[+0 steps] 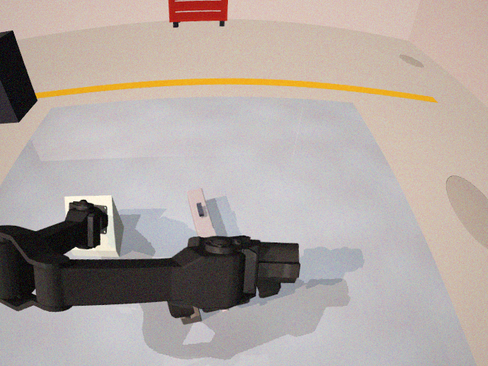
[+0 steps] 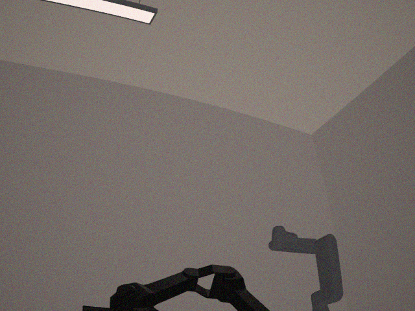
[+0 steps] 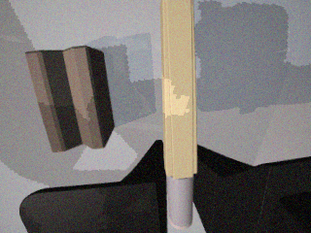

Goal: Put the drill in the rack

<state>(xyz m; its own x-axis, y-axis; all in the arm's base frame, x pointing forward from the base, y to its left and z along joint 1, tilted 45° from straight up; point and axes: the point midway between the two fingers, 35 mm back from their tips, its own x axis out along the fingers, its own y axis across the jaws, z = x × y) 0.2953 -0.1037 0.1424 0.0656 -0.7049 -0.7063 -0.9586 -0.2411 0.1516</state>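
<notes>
Now: gripper tip 40 mm to the right of the drill, 30 mm below it and 10 mm past it. From my gripper tip the other things lie so: dark key 220 mm to the left, 50 mm behind; then brown grooved rack 70 mm behind, 30 mm below, 10 mm to the left; then grey block 190 mm to the left, 40 mm behind, 10 mm below.
</notes>
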